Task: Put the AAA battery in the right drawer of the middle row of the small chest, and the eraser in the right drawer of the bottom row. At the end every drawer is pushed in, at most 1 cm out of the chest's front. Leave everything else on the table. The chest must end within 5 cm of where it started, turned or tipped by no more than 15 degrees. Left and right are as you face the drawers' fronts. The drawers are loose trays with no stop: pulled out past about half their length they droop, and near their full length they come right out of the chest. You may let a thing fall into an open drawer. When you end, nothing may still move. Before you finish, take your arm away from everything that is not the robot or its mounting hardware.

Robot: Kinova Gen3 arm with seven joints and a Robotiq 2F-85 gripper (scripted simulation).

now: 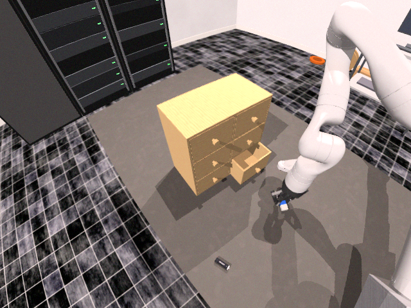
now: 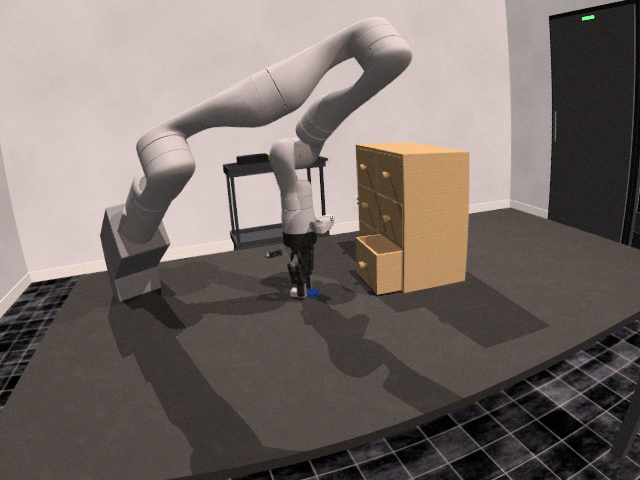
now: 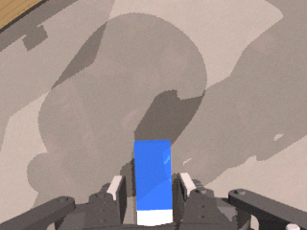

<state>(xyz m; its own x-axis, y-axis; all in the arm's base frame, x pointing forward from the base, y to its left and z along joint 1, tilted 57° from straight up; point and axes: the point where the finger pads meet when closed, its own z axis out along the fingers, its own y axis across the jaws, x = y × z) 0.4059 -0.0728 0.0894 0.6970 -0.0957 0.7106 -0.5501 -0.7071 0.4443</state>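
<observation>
My gripper is now 10 mm past the white eraser and 20 mm above it. Round my hand: green AAA battery 310 mm ahead, 30 mm to the right, 100 mm above; dark AAA battery 30 mm ahead, 310 mm to the left, 10 mm below.
</observation>
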